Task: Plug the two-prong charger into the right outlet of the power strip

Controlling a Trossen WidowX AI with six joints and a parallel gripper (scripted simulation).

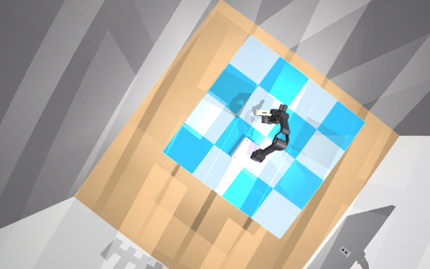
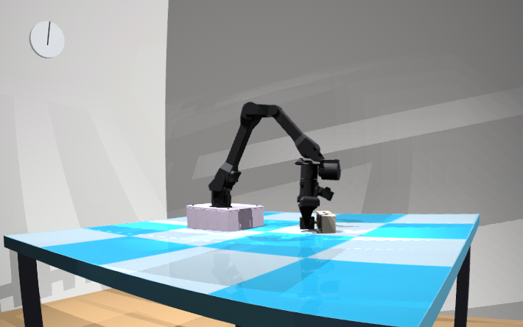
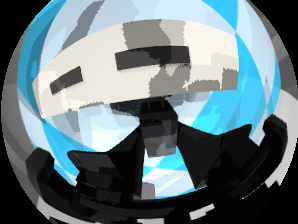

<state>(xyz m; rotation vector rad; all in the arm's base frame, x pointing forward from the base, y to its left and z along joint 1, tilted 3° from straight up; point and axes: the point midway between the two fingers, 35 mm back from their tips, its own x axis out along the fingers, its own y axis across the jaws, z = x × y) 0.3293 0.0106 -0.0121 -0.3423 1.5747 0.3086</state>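
Now: the dark charger 20 mm ahead of my gripper tip, 10 mm to the left of it and 10 mm above it.
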